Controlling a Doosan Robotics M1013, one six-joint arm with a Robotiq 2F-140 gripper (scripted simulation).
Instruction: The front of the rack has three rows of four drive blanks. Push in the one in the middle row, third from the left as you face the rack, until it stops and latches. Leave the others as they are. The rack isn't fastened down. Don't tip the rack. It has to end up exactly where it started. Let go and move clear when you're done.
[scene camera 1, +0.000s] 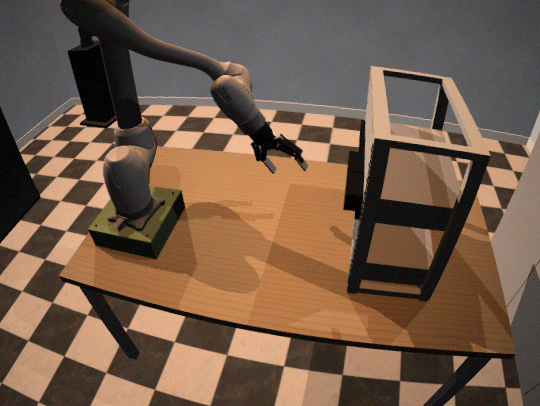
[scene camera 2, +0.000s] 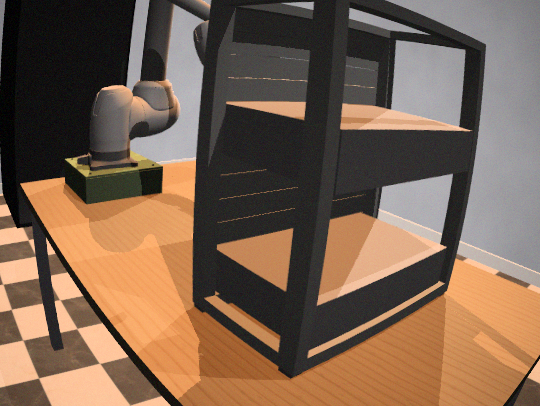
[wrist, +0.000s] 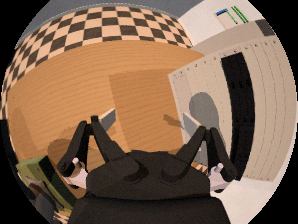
Labels:
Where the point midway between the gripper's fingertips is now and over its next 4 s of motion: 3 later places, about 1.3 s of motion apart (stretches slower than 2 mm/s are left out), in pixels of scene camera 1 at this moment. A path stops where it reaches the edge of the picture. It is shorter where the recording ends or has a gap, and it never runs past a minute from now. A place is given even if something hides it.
My gripper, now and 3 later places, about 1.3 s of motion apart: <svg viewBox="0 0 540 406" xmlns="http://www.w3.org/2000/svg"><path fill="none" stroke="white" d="M290 169L285 172L272 175L263 167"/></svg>

